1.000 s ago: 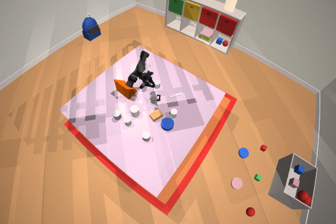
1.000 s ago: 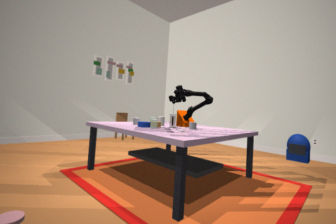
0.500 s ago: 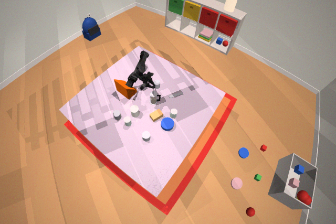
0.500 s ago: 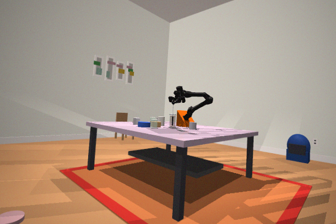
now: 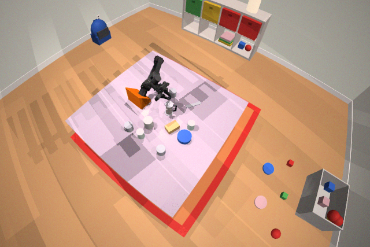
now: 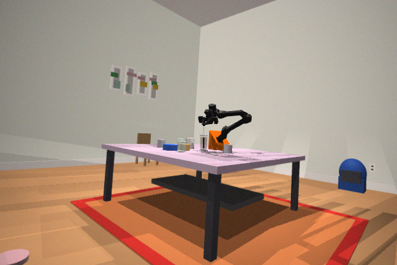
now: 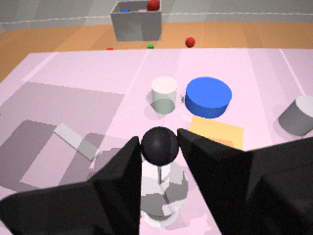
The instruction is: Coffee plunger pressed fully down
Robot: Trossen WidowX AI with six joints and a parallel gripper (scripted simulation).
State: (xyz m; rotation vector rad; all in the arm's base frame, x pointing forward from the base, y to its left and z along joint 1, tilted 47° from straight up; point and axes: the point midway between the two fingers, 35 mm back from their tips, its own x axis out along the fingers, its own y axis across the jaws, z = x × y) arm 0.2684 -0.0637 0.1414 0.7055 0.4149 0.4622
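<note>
Right now the coffee press is 10 mm to the left of my gripper tip and 110 mm below it. From my gripper tip the other things lie so: blue disc (250 mm ahead, 110 mm to the right, 200 mm below); white flat strip (100 mm ahead, 220 mm to the left, 220 mm below); tan block (120 mm ahead, 110 mm to the right, 200 mm below).
</note>
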